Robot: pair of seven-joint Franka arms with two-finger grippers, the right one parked.
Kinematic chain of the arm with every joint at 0, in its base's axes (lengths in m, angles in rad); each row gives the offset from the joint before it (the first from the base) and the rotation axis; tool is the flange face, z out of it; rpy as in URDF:
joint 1: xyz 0 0 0.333 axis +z
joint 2: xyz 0 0 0 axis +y
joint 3: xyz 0 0 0.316 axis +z
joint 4: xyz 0.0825 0 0 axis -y
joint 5: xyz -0.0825 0 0.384 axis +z
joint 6: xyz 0 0 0 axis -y
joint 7: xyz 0.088 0 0 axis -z
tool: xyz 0 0 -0.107 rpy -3.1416 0 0
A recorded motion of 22 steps. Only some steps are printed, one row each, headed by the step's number.
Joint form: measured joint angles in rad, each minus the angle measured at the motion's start. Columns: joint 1, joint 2, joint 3, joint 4, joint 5, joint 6, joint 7.
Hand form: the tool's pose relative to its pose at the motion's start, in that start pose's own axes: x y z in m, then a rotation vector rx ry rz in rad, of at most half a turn. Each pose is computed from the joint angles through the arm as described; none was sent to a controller.
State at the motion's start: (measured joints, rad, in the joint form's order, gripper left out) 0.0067 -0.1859 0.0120 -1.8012 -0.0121 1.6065 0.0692
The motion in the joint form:
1: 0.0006 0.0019 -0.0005 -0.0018 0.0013 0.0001 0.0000
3: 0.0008 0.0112 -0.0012 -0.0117 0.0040 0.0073 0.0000
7: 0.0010 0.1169 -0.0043 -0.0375 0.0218 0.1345 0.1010
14: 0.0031 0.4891 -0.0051 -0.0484 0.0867 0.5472 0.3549
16: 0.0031 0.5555 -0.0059 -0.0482 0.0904 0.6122 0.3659
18: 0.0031 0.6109 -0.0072 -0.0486 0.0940 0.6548 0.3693
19: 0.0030 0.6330 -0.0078 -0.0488 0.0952 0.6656 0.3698
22: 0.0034 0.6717 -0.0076 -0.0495 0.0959 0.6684 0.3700
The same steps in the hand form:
1: 0.0005 -0.0002 0.0018 0.0012 -0.0037 -0.0001
3: 0.0034 -0.0005 0.0105 0.0033 -0.0159 0.0003
7: 0.0415 -0.0038 0.0665 0.0208 -0.0226 0.1061
14: 0.1319 -0.0150 0.2542 0.0793 -0.0102 0.3981
16: 0.1399 -0.0151 0.2903 0.0793 -0.0119 0.4162
18: 0.1433 -0.0146 0.3220 0.0761 -0.0249 0.4261
19: 0.1435 -0.0143 0.3353 0.0731 -0.0361 0.4290
22: 0.1413 -0.0149 0.3600 0.0635 -0.0718 0.4301

